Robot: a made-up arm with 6 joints.
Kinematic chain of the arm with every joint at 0, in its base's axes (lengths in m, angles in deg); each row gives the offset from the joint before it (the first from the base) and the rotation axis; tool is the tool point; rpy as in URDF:
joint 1: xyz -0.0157 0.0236 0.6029 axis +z
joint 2: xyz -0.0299 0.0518 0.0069 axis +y
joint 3: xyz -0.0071 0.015 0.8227 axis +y
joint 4: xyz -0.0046 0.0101 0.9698 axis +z
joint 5: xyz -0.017 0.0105 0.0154 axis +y
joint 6: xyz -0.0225 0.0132 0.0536 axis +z
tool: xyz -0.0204 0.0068 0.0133 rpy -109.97 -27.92 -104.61
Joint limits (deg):
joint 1: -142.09..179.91
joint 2: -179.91..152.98
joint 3: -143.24..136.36
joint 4: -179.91..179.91
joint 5: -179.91..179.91
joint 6: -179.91..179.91
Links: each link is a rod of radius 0.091 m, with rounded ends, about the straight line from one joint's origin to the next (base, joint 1, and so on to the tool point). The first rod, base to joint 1, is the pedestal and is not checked.
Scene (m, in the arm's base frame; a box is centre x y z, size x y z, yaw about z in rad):
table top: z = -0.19
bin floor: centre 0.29 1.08 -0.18 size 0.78 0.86 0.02 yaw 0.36
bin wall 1: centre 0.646 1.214 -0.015 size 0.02 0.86 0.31 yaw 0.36
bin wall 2: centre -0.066 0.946 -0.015 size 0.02 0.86 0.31 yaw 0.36
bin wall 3: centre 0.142 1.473 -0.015 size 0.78 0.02 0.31 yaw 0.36
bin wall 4: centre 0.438 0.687 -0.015 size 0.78 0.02 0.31 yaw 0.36
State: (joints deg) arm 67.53 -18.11 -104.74 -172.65 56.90 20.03
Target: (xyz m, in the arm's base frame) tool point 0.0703 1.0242 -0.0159
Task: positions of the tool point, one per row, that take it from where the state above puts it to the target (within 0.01 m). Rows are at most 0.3 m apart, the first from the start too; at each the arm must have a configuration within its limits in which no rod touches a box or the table.
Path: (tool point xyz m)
1: -0.7584 -0.8765 0.7563
2: -0.9531 -0.6564 0.7119
3: -1.0839 -0.3958 0.6683
4: -1.1425 -0.1132 0.6254
5: -1.1269 0.1721 0.5836
6: -1.0396 0.4404 0.5430
7: -0.8882 0.6737 0.5031
8: -0.6852 0.8574 0.4645
9: -0.4459 0.9803 0.4272
10: -0.1879 1.0364 0.3911
11: 0.0702 1.0242 0.3562
12: 0.0709 1.0429 0.1764
13: 0.0703 1.0243 -0.0158

